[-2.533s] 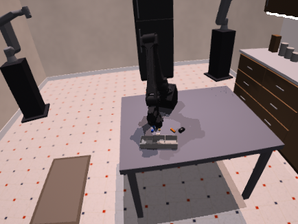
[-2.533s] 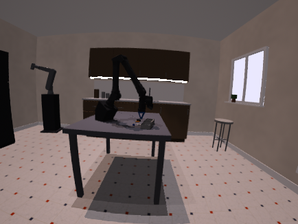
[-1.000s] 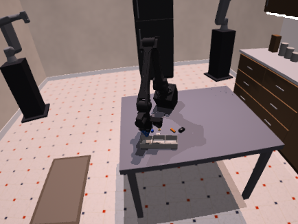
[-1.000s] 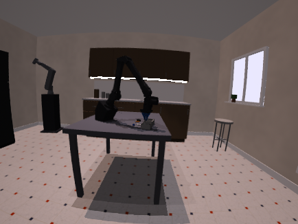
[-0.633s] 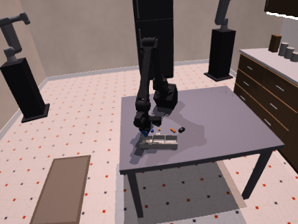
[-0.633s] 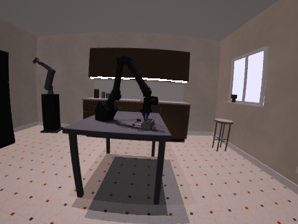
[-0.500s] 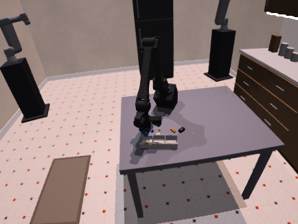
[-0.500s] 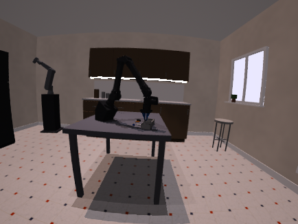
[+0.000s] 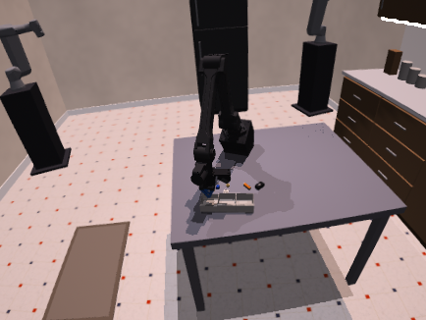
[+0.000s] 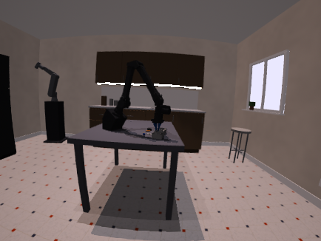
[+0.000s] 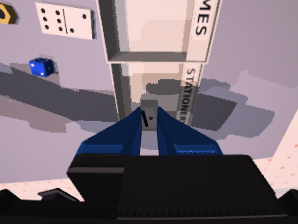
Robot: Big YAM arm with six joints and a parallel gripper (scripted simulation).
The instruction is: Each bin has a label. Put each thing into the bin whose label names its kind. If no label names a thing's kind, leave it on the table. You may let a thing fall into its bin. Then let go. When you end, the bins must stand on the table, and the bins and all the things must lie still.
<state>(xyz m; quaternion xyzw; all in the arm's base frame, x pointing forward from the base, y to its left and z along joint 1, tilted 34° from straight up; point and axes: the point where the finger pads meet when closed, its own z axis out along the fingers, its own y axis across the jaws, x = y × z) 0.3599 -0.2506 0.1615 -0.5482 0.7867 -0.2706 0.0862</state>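
Now: hand 100 mm past the blue die, 80 mm to the right of it and 60 mm above it. Round my hand: white domino: 100 mm to the left, 60 mm below, 40 mm behind; then small brass nut: 130 mm to the left, 90 mm behind, 60 mm below; then orange cylinder: 220 mm to the left, 60 mm below, 40 mm behind.
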